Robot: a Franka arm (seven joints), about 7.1 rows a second.
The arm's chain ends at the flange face. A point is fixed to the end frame.
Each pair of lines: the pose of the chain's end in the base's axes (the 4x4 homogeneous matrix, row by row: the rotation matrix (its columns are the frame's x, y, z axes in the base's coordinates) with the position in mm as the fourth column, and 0 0 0 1 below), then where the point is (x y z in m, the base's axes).
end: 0.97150, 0.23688, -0.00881, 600.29; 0.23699, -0.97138, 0.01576, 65.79; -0.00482, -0.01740, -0.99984, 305.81; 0, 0, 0, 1
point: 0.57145 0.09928 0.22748
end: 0.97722, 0.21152, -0.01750, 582.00; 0.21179, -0.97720, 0.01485, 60.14; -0.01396, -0.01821, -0.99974, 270.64; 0, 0, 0, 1
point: 0.55333 0.09428 0.19253
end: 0.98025, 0.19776, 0.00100, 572.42; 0.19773, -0.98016, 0.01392, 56.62; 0.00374, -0.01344, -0.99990, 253.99; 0, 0, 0, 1
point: 0.54567 0.09107 0.17533
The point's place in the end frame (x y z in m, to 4 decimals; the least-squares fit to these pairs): -0.0197 -0.0380 0.0791
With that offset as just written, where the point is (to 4 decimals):
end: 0.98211, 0.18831, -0.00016, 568.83; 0.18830, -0.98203, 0.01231, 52.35; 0.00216, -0.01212, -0.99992, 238.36; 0, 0, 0, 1
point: 0.5423 0.0869 0.1597
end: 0.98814, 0.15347, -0.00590, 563.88; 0.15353, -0.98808, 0.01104, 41.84; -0.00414, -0.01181, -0.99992, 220.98; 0, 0, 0, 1
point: 0.5381 0.0772 0.1424
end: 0.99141, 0.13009, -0.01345, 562.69; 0.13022, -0.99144, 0.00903, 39.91; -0.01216, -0.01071, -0.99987, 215.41; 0, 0, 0, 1
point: 0.5372 0.0757 0.1370
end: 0.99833, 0.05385, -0.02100, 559.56; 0.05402, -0.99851, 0.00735, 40.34; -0.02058, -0.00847, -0.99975, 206.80; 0, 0, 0, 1
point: 0.5362 0.0778 0.1284
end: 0.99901, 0.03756, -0.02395, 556.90; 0.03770, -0.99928, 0.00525, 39.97; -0.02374, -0.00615, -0.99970, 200.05; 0, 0, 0, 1
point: 0.5339 0.0776 0.1217
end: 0.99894, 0.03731, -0.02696, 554.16; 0.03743, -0.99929, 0.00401, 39.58; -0.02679, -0.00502, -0.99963, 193.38; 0, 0, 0, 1
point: 0.5309 0.0771 0.1150
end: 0.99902, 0.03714, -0.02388, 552.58; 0.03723, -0.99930, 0.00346, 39.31; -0.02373, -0.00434, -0.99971, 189.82; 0, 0, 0, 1
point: 0.5296 0.0768 0.1114
